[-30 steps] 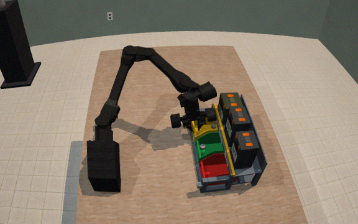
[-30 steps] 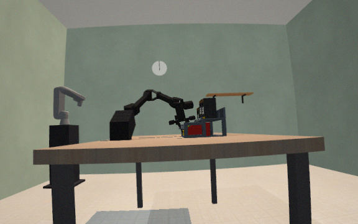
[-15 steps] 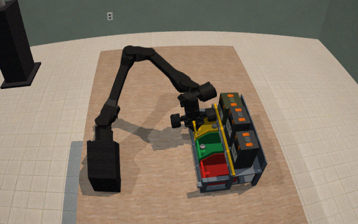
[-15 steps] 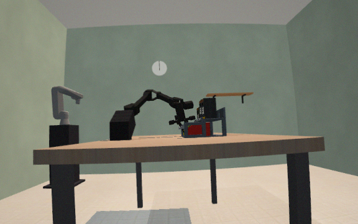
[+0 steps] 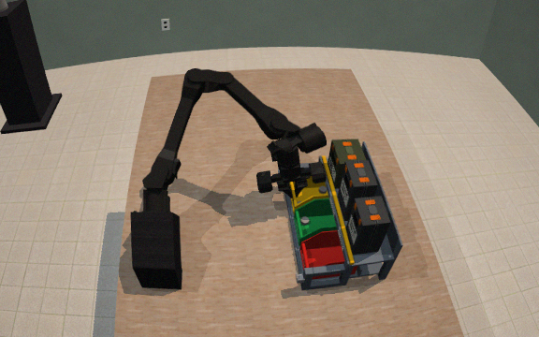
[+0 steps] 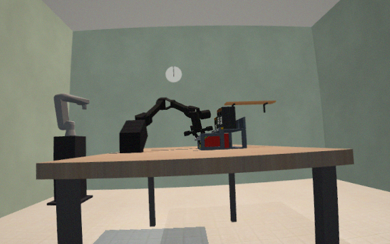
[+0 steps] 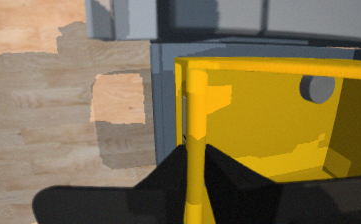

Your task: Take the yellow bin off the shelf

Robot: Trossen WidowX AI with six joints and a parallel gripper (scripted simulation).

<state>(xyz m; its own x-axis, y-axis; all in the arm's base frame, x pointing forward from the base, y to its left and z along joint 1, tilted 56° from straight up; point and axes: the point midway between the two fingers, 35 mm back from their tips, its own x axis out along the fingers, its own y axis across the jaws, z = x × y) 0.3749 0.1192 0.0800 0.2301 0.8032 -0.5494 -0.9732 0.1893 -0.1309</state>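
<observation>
The yellow bin lies 70 mm ahead of my hand and 20 mm below it. Round my hand: red bin: 70 mm ahead, 220 mm to the right, 20 mm below; then yellow rail: 100 mm ahead, 110 mm to the right, 50 mm above; then green bin: 70 mm ahead, 110 mm to the right, 20 mm below.
</observation>
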